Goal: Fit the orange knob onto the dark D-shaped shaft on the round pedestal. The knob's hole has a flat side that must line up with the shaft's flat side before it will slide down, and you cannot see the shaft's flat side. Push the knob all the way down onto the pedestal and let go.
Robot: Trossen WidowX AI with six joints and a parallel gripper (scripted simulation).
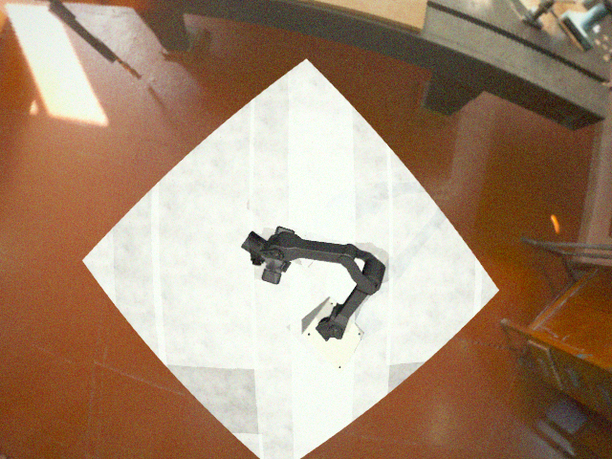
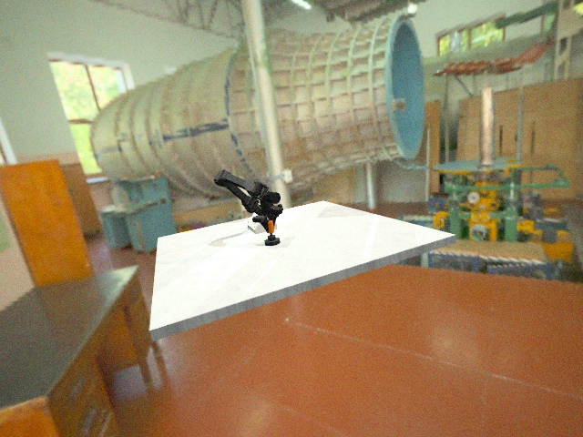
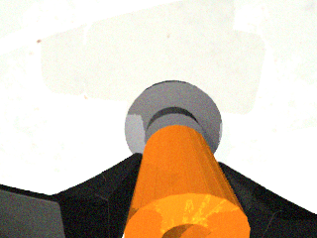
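My gripper tip is now 20 mm below the orange knob. The rest, counted from my gripper tip: pedestal (40 mm below).
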